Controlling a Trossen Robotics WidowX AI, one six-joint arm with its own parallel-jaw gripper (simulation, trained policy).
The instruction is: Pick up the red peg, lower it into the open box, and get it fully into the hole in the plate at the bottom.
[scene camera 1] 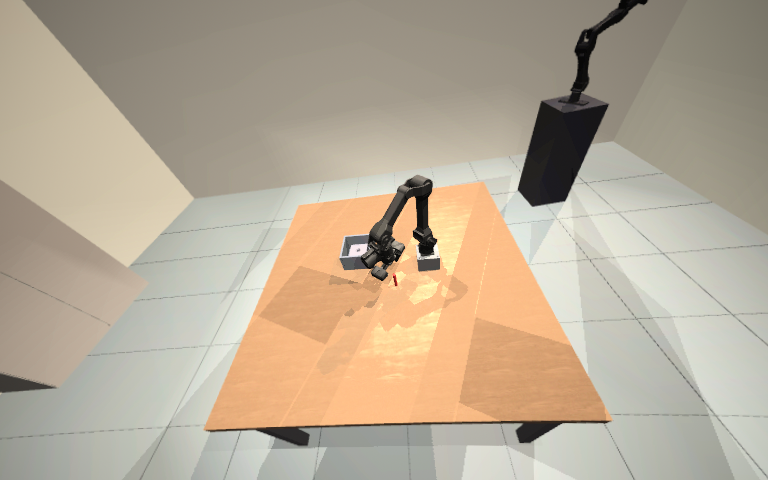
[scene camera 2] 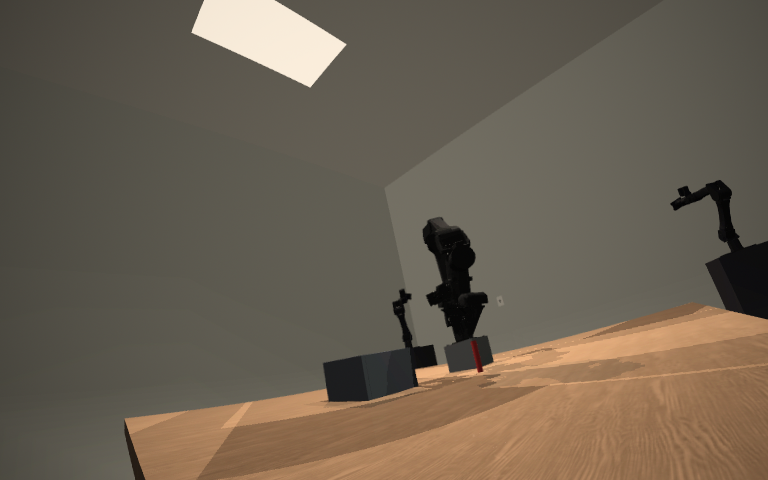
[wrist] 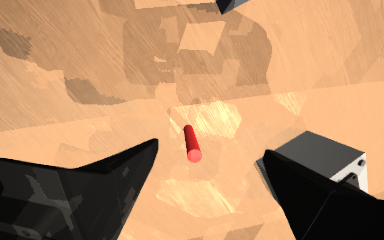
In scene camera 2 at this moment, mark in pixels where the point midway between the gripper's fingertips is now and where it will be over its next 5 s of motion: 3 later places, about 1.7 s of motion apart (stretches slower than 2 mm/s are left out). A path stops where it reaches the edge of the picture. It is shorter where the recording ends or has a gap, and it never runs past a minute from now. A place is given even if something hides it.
The gripper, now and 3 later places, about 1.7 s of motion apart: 463, 334; 461, 348; 387, 331; 352, 364
